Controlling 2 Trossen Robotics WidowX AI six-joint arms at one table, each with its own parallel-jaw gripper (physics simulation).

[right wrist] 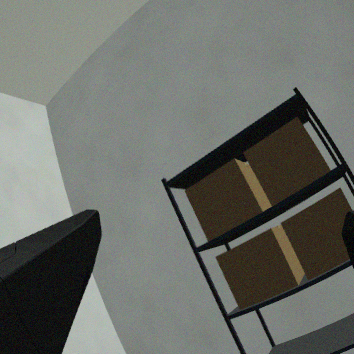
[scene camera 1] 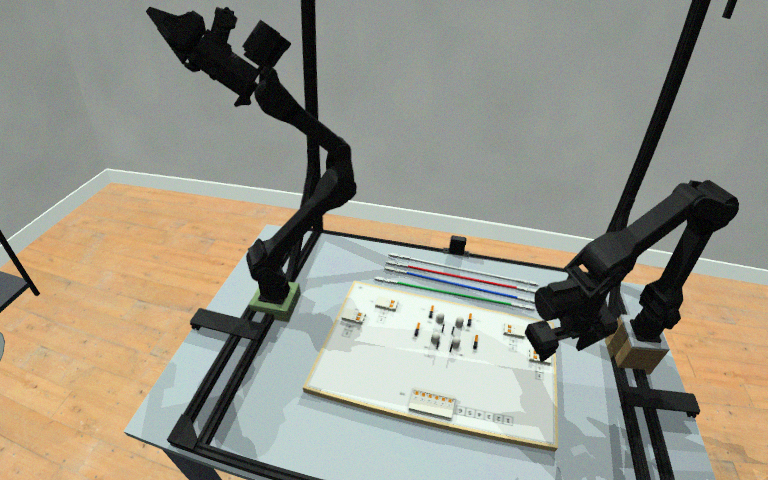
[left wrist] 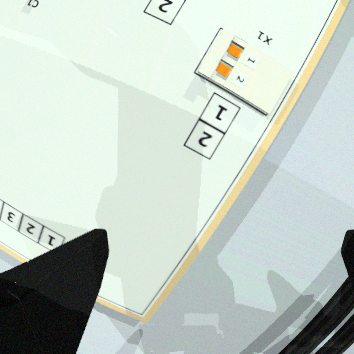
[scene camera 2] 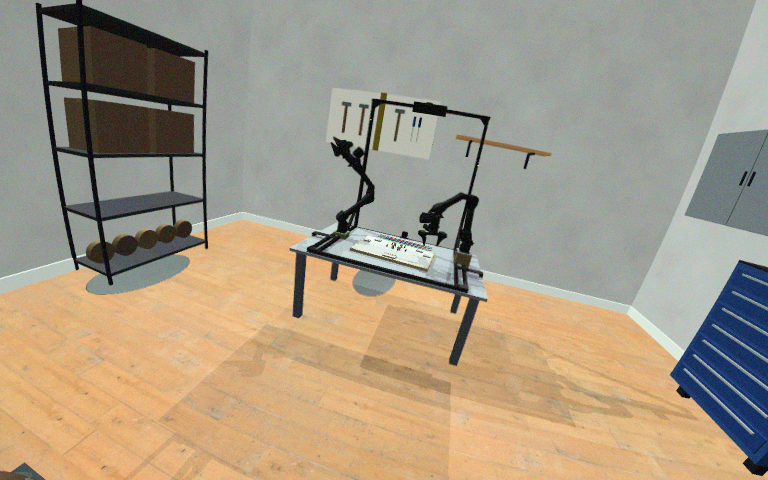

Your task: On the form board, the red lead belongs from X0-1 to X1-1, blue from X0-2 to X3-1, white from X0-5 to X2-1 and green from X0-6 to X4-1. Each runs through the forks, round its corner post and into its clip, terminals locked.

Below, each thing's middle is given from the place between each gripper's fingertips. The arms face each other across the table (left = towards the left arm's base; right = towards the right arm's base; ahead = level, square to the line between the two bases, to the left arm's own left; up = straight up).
Scene:
I see the form board (scene camera 1: 500, 395) 230 mm to the right of my left hand, 110 mm below it and 40 mm behind it.
I see the form board 50 mm ahead of my right hand, 570 mm to the left of it and 670 mm below it.

